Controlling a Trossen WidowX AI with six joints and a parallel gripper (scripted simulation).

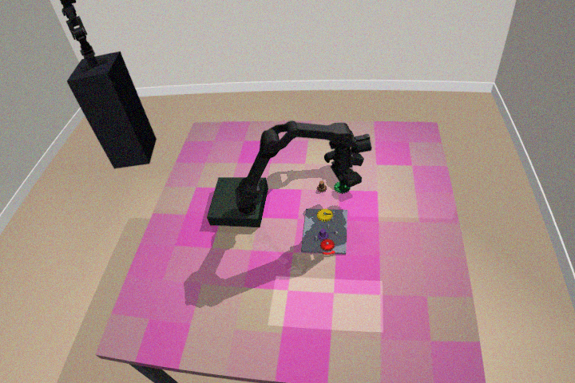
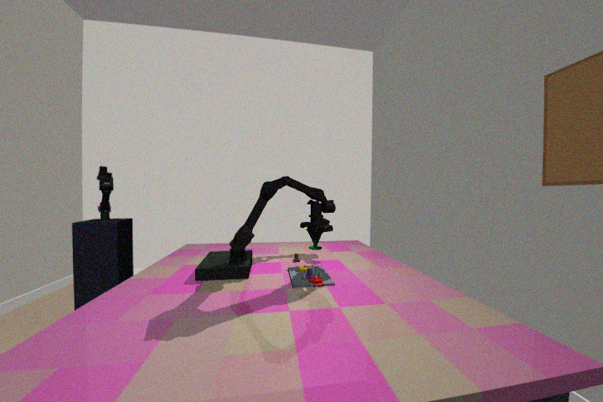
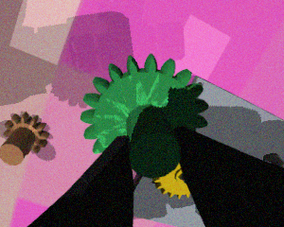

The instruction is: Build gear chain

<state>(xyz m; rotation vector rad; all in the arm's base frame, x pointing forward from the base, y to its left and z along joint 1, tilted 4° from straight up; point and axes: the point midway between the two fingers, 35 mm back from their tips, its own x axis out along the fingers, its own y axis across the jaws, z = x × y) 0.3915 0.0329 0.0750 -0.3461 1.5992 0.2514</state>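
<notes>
The purple gear is 170 mm to the right of my gripper tip, 100 mm behind it and 90 mm below it. From my gripper tip the other things lie so: green gear: 10 mm below; then yellow gear: 100 mm below, 80 mm behind, 70 mm to the right; then brown gear: 100 mm below, 90 mm to the left, 70 mm behind.
</notes>
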